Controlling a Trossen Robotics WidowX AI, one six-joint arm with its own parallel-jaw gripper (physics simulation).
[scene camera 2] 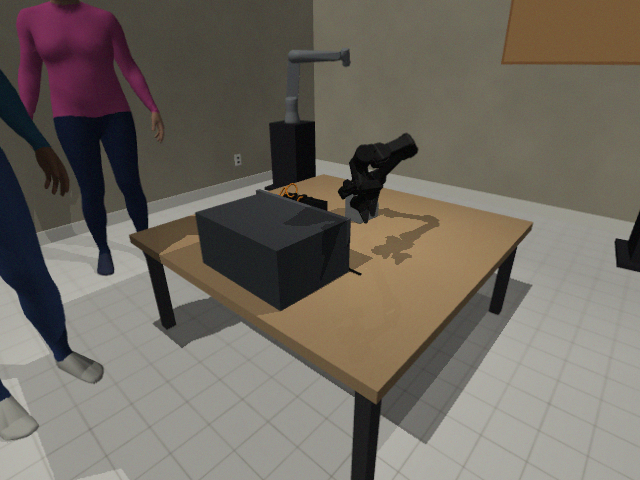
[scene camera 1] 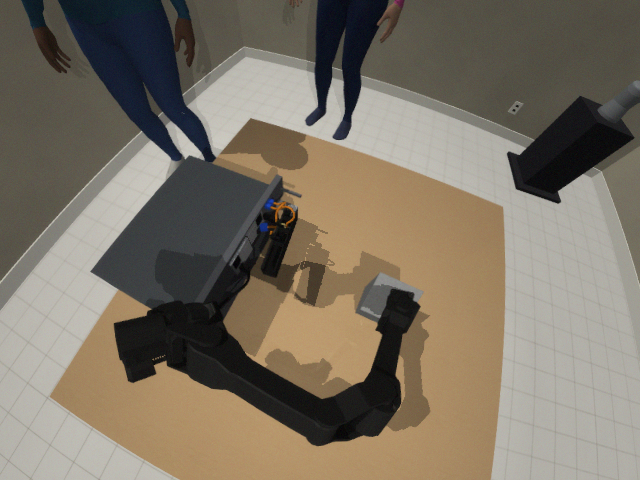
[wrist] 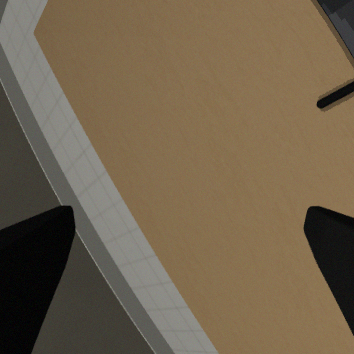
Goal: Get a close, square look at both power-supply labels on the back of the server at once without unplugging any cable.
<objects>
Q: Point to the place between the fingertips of my gripper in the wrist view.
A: At 192, 219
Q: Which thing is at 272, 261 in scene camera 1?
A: A black block.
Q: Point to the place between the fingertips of my gripper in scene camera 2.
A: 369, 219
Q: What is my gripper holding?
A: Nothing.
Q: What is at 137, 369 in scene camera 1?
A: My gripper.
</objects>
